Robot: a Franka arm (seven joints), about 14 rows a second.
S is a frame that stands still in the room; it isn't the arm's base.
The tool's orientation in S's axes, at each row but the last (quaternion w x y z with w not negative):
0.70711 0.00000 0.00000 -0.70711
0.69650 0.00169 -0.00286 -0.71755
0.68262 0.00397 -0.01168 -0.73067
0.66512 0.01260 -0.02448 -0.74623
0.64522 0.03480 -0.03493 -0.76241
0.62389 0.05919 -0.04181 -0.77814
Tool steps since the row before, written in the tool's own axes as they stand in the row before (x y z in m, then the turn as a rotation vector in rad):
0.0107 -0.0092 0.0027 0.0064 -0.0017 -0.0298
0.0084 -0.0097 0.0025 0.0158 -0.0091 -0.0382
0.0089 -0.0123 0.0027 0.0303 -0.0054 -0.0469
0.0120 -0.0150 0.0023 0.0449 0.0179 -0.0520
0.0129 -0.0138 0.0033 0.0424 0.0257 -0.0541
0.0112 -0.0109 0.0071 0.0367 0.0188 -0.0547
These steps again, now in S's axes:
-0.0092 -0.0107 0.0027 -0.0017 -0.0064 -0.0298
-0.0100 -0.0081 0.0025 -0.0093 -0.0156 -0.0382
-0.0129 -0.0080 0.0025 -0.0064 -0.0304 -0.0467
-0.0164 -0.0102 0.0017 0.0153 -0.0477 -0.0503
-0.0160 -0.0104 0.0018 0.0235 -0.0465 -0.0517
-0.0140 -0.0086 0.0051 0.0182 -0.0394 -0.0530

